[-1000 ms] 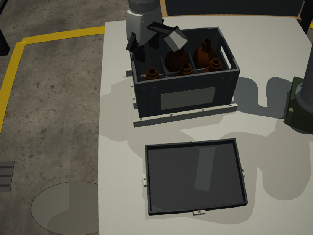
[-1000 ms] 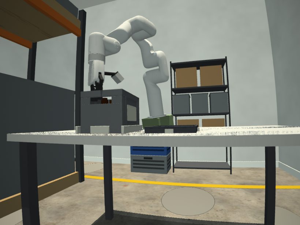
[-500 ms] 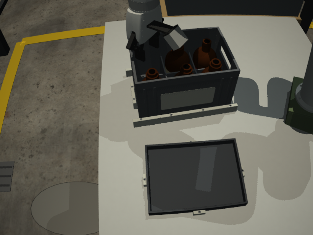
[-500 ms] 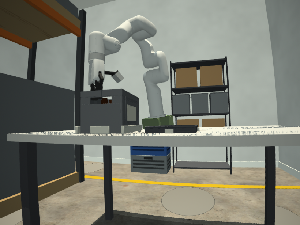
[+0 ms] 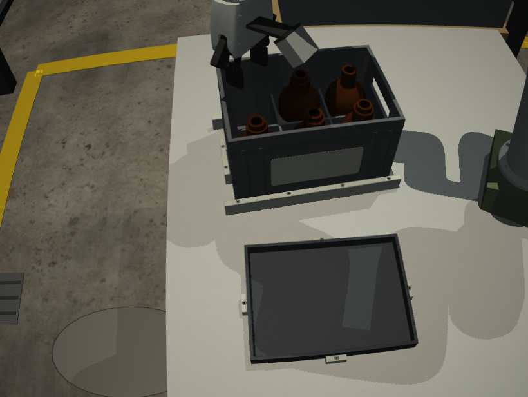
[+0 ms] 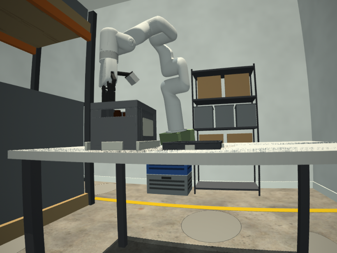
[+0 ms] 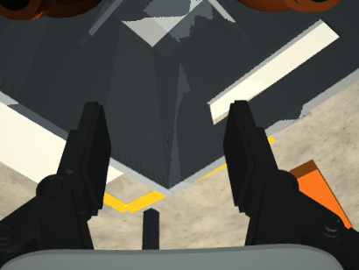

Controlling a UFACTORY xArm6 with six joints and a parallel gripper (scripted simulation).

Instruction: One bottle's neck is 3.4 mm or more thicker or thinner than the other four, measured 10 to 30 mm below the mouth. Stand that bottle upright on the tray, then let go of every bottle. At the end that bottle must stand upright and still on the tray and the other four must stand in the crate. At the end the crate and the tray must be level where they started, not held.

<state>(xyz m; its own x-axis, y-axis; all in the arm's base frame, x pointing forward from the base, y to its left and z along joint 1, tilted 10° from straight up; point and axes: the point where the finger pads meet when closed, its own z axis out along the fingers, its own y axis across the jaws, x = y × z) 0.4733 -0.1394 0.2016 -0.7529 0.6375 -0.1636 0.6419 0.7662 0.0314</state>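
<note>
The dark crate is 110 mm below my hand, 90 mm behind it and 40 mm to the left of it. The rest, counted from my hand: glass bottle: 170 mm behind, 110 mm below, 10 mm to the right; dark tray: 320 mm to the left, 180 mm below, 90 mm behind.
</note>
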